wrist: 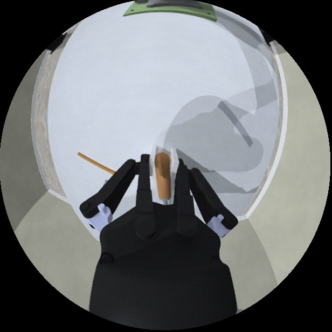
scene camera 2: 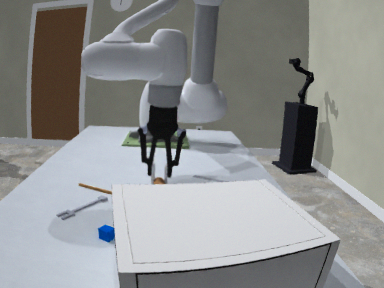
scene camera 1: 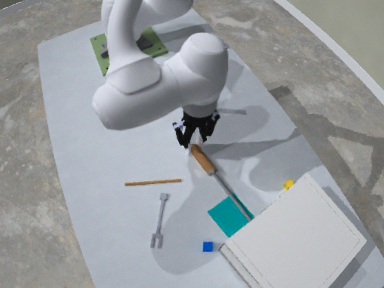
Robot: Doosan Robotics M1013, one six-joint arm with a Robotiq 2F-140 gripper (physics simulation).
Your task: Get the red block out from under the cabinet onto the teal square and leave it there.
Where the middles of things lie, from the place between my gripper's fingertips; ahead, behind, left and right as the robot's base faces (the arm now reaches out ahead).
Labels:
Now: hand 24 cm short of the teal square (scene camera 1: 226,214), 4 cm to the left of it and 1 cm above it.

